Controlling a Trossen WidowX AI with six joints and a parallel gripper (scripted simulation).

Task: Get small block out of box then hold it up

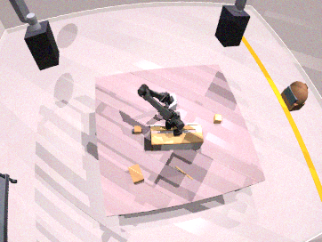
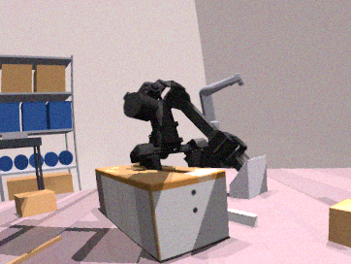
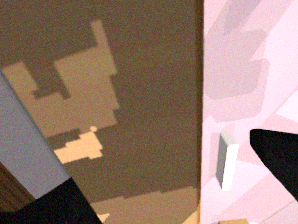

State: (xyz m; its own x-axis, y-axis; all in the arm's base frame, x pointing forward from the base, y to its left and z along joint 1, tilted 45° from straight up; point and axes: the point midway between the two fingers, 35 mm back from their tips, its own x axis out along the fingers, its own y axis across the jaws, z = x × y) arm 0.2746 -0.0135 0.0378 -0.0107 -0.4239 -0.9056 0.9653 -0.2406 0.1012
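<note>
Now: gripper tip 30 mm short of the box, 40 mm to the left of it and 20 mm above it. Also, from my gripper tip: block 60 mm ahead, 10 mm to the left; flat tan piece 240 mm ahead, 410 mm to the right, 60 mm below; thin stick 330 mm ahead, 70 mm to the right, 80 mm below.
</note>
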